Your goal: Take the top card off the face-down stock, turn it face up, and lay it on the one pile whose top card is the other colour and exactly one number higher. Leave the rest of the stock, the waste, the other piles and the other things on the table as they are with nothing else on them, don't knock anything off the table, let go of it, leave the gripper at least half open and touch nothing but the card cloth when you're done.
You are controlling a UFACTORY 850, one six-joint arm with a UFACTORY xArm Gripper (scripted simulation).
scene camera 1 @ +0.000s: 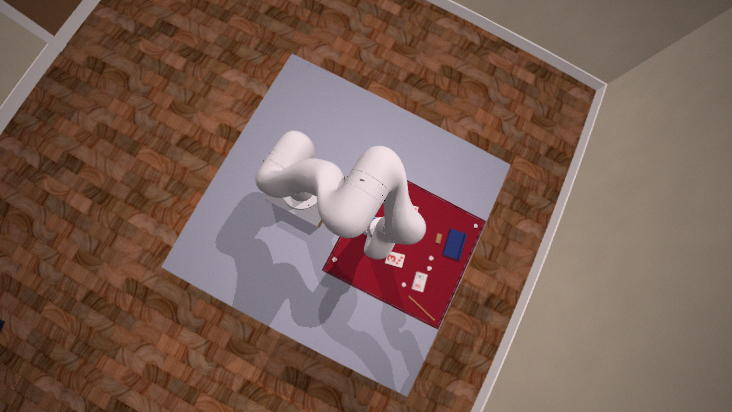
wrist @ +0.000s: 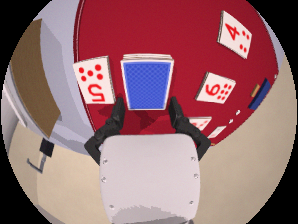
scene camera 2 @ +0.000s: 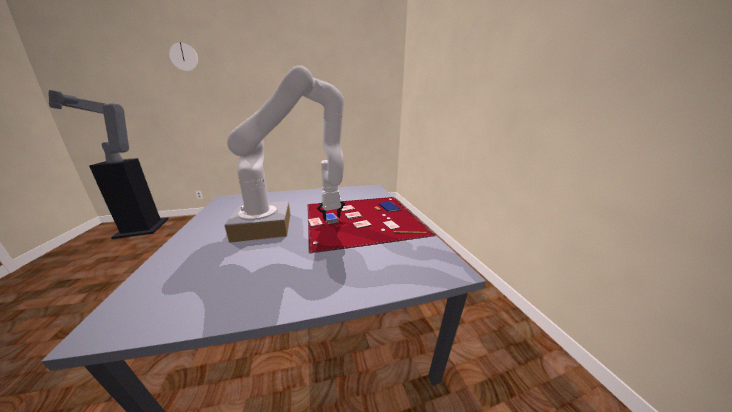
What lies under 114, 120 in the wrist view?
My gripper.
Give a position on a red card cloth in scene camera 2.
343, 233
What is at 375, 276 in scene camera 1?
A red card cloth.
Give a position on a red card cloth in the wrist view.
At 191, 40
